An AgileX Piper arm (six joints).
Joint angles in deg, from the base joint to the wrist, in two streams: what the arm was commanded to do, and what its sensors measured. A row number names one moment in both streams.
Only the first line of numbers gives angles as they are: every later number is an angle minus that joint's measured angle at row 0.
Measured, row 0: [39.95, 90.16, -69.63, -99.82, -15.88, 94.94]
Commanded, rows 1 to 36: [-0.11, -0.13, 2.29, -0.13, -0.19, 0.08]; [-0.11, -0.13, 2.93, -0.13, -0.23, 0.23]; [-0.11, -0.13, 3.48, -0.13, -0.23, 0.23]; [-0.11, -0.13, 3.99, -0.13, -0.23, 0.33]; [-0.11, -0.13, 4.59, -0.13, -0.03, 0.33]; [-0.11, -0.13, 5.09, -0.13, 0.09, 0.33]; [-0.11, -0.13, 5.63, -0.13, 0.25, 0.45]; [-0.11, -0.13, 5.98, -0.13, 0.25, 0.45]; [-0.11, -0.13, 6.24, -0.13, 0.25, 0.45]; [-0.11, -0.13, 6.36, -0.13, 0.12, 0.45]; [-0.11, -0.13, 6.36, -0.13, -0.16, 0.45]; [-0.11, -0.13, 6.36, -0.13, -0.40, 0.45]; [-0.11, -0.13, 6.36, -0.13, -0.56, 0.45]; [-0.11, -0.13, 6.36, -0.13, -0.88, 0.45]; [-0.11, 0.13, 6.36, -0.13, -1.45, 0.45]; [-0.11, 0.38, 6.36, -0.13, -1.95, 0.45]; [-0.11, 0.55, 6.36, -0.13, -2.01, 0.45]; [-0.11, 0.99, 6.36, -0.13, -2.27, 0.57]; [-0.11, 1.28, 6.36, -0.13, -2.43, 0.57]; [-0.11, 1.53, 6.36, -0.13, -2.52, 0.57]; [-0.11, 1.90, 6.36, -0.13, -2.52, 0.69]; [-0.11, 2.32, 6.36, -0.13, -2.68, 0.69]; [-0.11, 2.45, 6.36, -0.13, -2.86, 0.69]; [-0.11, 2.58, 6.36, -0.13, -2.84, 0.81]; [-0.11, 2.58, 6.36, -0.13, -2.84, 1.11]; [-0.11, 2.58, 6.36, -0.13, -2.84, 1.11]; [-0.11, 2.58, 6.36, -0.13, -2.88, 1.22]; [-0.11, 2.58, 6.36, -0.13, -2.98, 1.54]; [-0.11, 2.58, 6.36, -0.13, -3.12, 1.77]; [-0.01, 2.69, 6.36, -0.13, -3.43, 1.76]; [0.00, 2.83, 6.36, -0.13, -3.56, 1.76]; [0.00, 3.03, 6.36, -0.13, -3.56, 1.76]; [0.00, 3.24, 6.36, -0.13, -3.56, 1.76]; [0.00, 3.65, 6.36, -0.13, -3.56, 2.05]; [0.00, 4.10, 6.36, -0.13, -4.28, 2.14]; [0.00, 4.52, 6.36, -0.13, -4.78, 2.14]
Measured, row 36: [-0.53, 0.64, 4.61, 2.95, 0.14, 1.74]
